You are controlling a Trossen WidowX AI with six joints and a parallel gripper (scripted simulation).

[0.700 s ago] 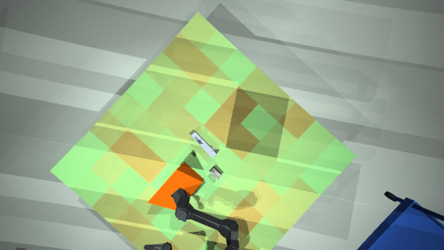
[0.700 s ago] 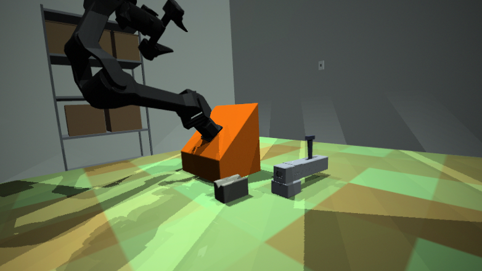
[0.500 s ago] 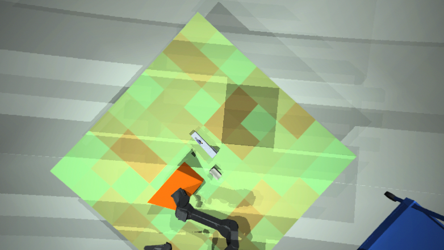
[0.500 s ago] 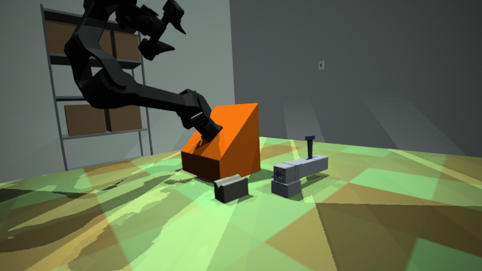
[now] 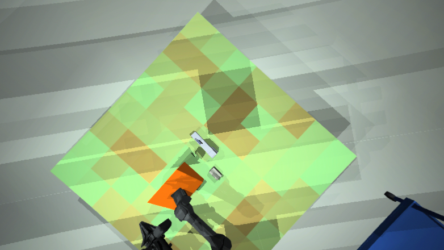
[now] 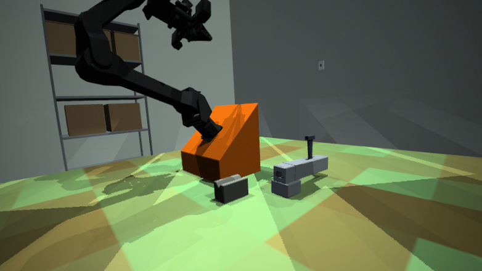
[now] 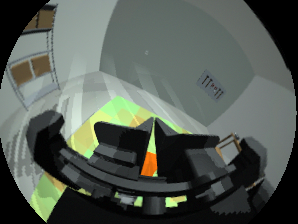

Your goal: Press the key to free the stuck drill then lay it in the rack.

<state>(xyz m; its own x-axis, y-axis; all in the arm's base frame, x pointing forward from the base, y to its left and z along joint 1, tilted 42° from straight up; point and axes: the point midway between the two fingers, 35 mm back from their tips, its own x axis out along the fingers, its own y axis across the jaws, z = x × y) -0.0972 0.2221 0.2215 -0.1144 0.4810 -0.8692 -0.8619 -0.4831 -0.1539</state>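
The dark key is 32 cm ahead of my gripper tip, 10 cm to the left of it and 35 cm below it. The rest, counted from my gripper tip: drill: 33 cm ahead, 4 cm to the left, 39 cm below; dark rack: 27 cm ahead, 11 cm to the right, 42 cm below.
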